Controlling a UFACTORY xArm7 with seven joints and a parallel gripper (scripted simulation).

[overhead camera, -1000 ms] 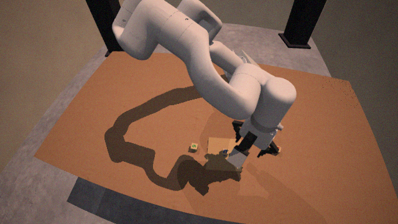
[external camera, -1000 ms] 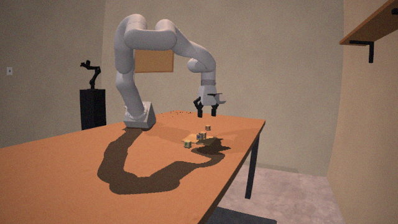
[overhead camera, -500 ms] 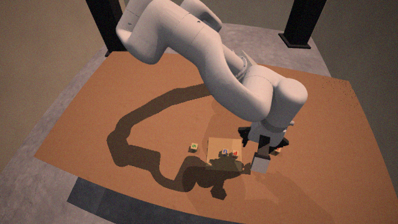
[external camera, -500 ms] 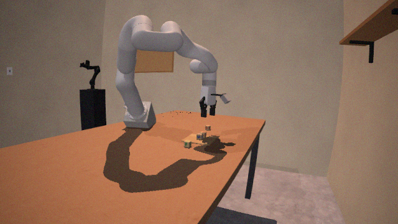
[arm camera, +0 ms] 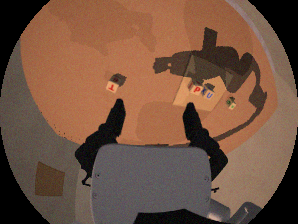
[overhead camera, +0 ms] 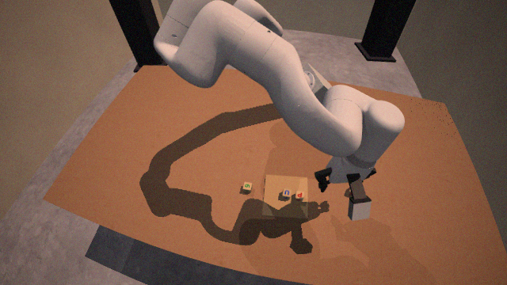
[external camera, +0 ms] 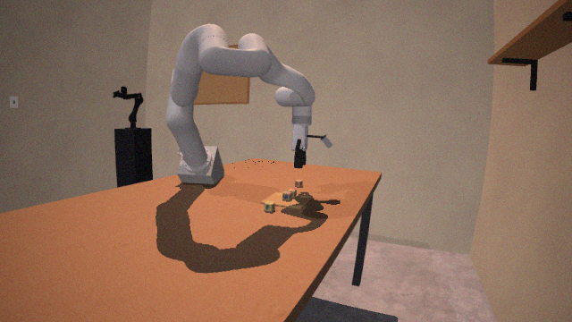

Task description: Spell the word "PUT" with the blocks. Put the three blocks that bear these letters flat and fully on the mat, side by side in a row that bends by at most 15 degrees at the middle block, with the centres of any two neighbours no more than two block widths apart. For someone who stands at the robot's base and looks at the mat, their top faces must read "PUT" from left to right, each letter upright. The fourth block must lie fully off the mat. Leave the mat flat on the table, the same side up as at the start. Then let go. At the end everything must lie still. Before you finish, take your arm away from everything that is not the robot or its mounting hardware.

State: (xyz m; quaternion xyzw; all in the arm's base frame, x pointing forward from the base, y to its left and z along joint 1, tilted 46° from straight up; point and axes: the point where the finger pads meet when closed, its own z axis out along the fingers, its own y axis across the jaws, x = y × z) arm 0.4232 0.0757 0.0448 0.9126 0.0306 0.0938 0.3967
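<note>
Now: the T block 100 mm below my hand, 90 mm to the left of it and 10 mm behind it. Also, from my hand: tan mat 130 mm to the right, 110 mm below, 20 mm behind; P block 90 mm to the right, 90 mm below, 10 mm behind.
</note>
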